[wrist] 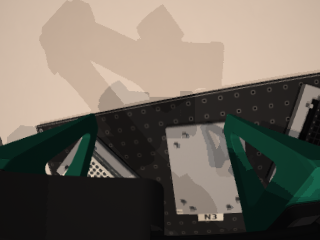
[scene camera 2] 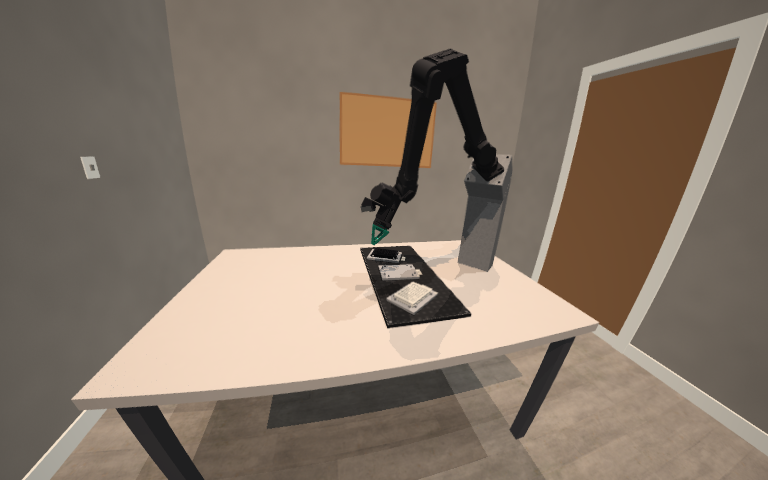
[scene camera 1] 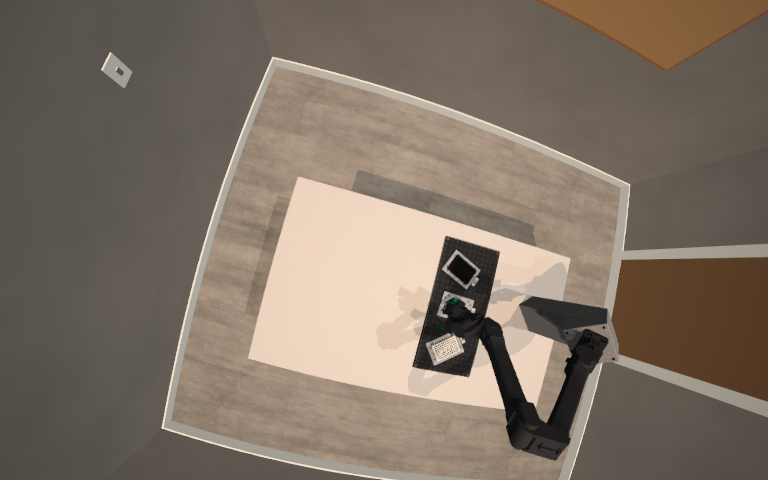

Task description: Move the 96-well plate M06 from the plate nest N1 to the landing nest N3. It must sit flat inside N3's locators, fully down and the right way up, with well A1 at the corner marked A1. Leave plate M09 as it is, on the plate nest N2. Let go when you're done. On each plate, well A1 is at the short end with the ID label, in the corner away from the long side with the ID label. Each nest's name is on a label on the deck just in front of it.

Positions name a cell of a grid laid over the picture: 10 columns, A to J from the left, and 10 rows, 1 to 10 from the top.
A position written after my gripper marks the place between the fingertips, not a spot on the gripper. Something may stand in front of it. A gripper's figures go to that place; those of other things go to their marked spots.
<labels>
My gripper (wrist: F6) is 13 cm from the lens. A grey nest (wrist: G8) is 31 cm from the lens.
</labels>
